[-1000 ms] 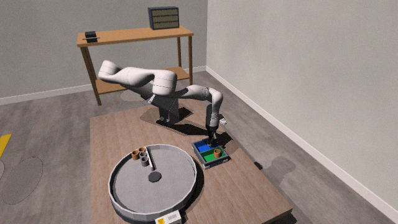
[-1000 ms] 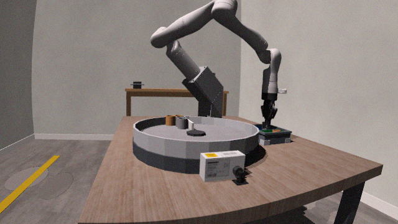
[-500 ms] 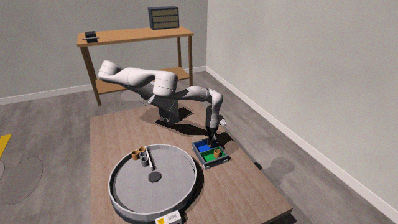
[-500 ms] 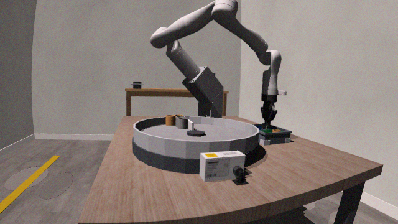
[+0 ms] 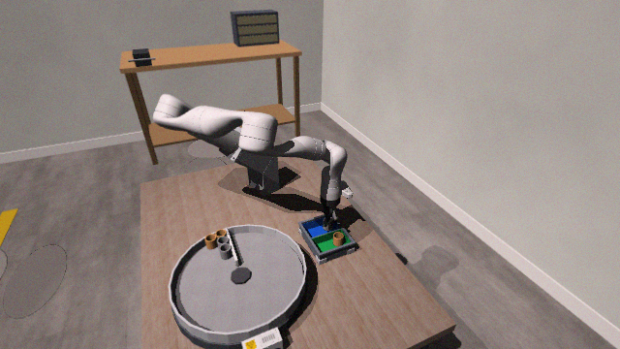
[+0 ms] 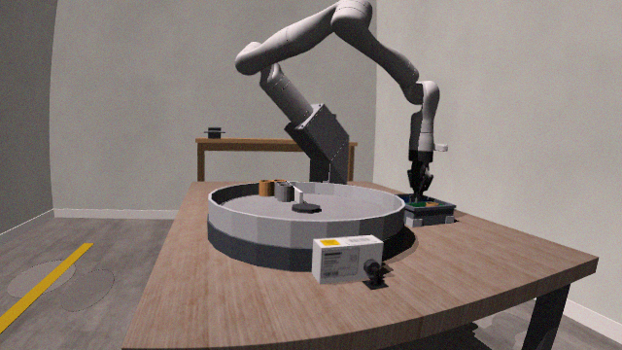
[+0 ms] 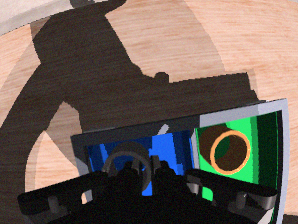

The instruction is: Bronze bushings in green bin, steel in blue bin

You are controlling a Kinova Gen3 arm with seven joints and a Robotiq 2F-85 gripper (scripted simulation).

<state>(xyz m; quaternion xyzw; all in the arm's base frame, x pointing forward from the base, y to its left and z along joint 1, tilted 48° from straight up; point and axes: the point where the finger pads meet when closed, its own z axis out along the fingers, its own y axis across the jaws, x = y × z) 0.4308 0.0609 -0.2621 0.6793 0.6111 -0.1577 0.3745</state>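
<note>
Now: hand 4 cm short of the tray, 4 cm to the left of it and 2 cm above it. From my hand the other things lie so: turntable (8 cm ahead, 39 cm to the right, 1 cm above).
</note>
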